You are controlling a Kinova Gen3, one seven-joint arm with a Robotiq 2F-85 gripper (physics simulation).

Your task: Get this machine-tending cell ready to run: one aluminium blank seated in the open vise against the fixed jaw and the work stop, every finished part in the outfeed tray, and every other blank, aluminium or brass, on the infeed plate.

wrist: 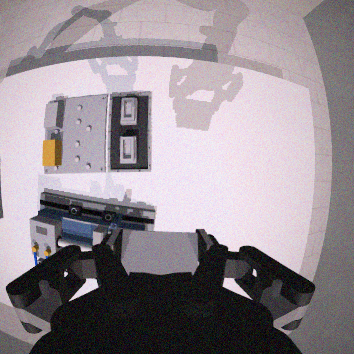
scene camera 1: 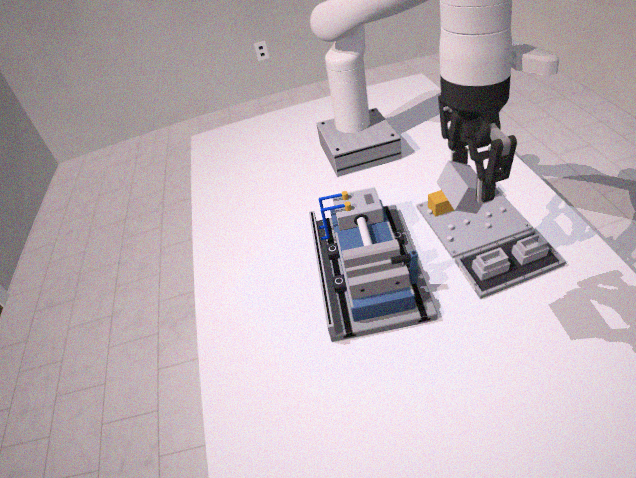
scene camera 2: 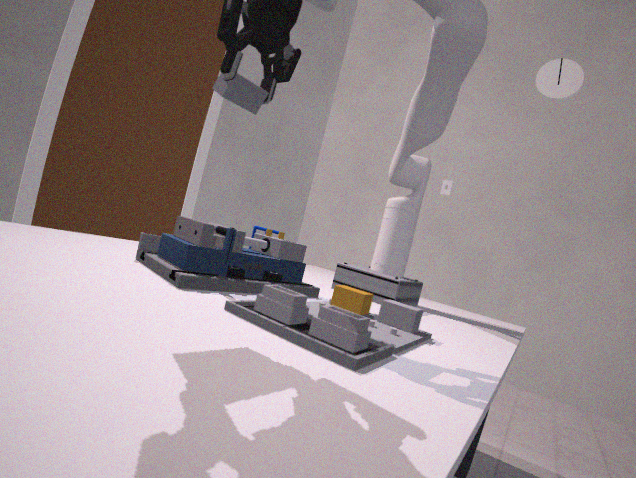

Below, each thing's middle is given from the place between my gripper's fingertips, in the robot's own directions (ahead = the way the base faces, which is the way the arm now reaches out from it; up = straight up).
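The brass blank [scene camera 2: 345, 297] is 26 cm behind my hand, 8 cm to the left of it and 26 cm below it. Counted from my hand as well, the infeed plate [scene camera 1: 465, 238] is 13 cm to the left, 22 cm behind and 28 cm below. As for the outfeed tray [scene camera 2: 297, 334], my hand is 7 cm past it and 14 cm to the right of it, 28 cm above it.
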